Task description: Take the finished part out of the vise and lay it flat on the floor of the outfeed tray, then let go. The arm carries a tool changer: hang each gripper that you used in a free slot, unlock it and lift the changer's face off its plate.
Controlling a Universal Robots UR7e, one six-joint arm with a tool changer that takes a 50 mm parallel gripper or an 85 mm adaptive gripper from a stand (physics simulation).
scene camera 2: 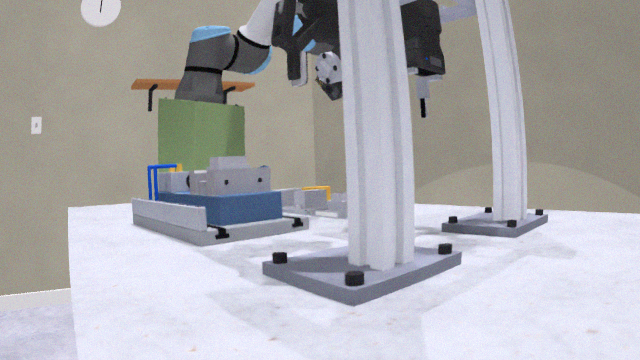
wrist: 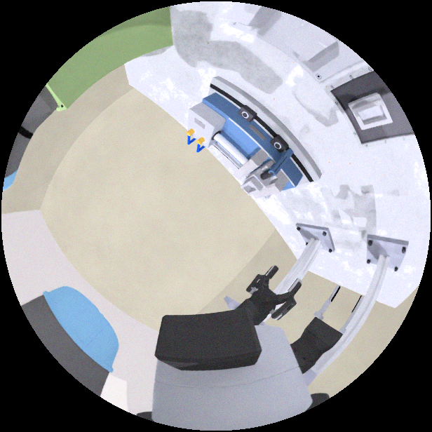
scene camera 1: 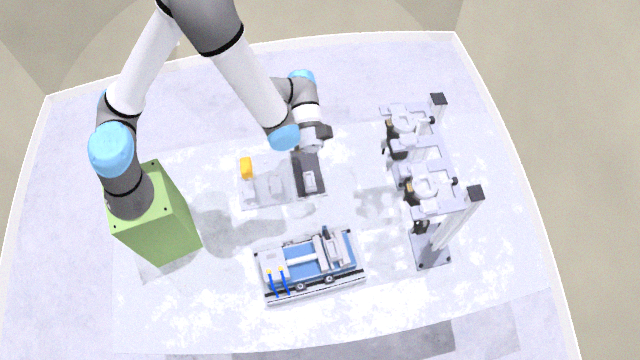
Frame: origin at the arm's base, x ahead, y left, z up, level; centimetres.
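Seen in the pictures: end effector, tool point: [scene camera 2: 326,68] [scene camera 1: 312,148]; arm's base, origin of the base link: [scene camera 2: 198,101] [scene camera 1: 129,195].
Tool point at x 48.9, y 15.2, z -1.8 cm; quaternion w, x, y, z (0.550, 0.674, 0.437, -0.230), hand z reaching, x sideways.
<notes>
Offsets run from my tool point to a thing's middle. "spot": to the spot under its first point.
The arm's wrist carries no gripper; its bare changer face [scene camera 2: 328,67] shows in scene view 2. The adaptive gripper [scene camera 1: 421,226] [scene camera 2: 296,75] [wrist: 284,278] hangs in one stand slot, fingers apart and empty. The parallel gripper [scene camera 2: 423,107] [wrist: 345,298] hangs in the other slot, fingers apart and empty. In the blue vise {dx -1.3, dy -23.2, dz -23.1 cm} [scene camera 1: 302,250] [scene camera 2: 245,207], a pale block {dx +5.5, dy -20.8, dz -18.3 cm} [scene camera 1: 332,250] [scene camera 2: 228,162] shows at the jaws and rises above them; whether it is the part is unclear. Another pale block {dx -1.8, dy +4.2, dz -25.7 cm} [scene camera 1: 310,181] [wrist: 370,111] lies flat on the dark-floored tray [scene camera 1: 300,162] [wrist: 356,90].
The tool stand [scene camera 1: 457,217] [scene camera 2: 377,150] rises to the right of the vise on two posts. A green pedestal [scene camera 1: 172,225] [scene camera 2: 200,130] bears the arm at the left. A yellow piece {dx -22.7, dy +8.8, dz -25.4 cm} [scene camera 1: 246,167] and grey blocks stand beside the dark tray. Blue hoses {spot: dx -7.1, dy -30.9, dz -17.1 cm} [scene camera 1: 284,282] rise at the vise's left end.
</notes>
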